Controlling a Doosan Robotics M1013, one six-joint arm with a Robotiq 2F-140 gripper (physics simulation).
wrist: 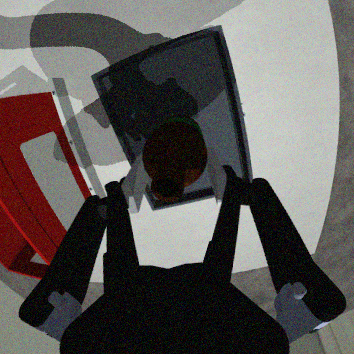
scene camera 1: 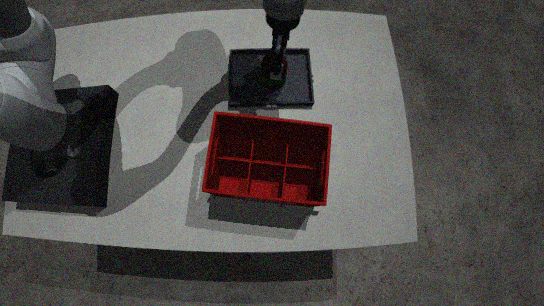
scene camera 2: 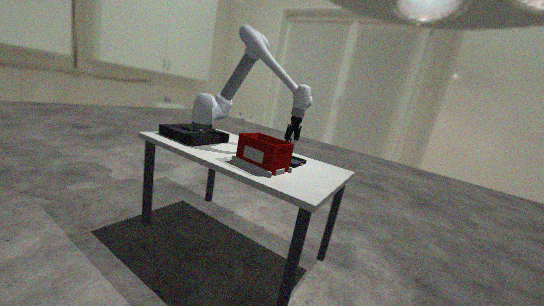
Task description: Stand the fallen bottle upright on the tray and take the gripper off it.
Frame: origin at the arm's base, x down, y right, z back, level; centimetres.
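Seen in the pictures: gripper, fingertip midpoint: (wrist: 175, 162); arm's base, link origin: (scene camera 1: 58, 131) (scene camera 2: 201, 129).
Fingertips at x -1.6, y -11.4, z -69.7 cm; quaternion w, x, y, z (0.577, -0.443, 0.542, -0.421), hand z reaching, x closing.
Pixels of each thing's top centre, then the offset from my fingertips to it. Level surfaces: height alone.
- dark brown bottle, top centre: (wrist: 167, 189) (scene camera 1: 275, 51) dx -7.6, dy -0.3, dz +1.0 cm
- red crate, top centre: (scene camera 1: 268, 157) (scene camera 2: 266, 138) dx -8.9, dy +27.4, dz +5.3 cm
- white table, surface height: dx +8.6 cm
The dark brown bottle (scene camera 1: 270, 63) (wrist: 175, 150) is over the dark tray (scene camera 1: 300, 75) (wrist: 170, 65) (scene camera 2: 299, 161), neck up and close to upright. A thin green edge shows on its far side in the wrist view. My gripper (scene camera 1: 276, 71) (scene camera 2: 292, 138) (wrist: 175, 162) points down and is shut on the bottle, with one finger on each side of it. The bottle's base is hidden, so I cannot tell whether it touches the tray floor. In scene camera 2 the red crate hides much of this spot.
A red crate (scene camera 1: 268, 162) (scene camera 2: 278, 157) (wrist: 30, 120) with dividers stands beside the tray, near its long side. The arm's black base box (scene camera 1: 92, 150) (scene camera 2: 172, 135) stands at the other end of the white table (scene camera 1: 370, 150) (scene camera 2: 325, 180). The arm's shadow falls across table and tray.
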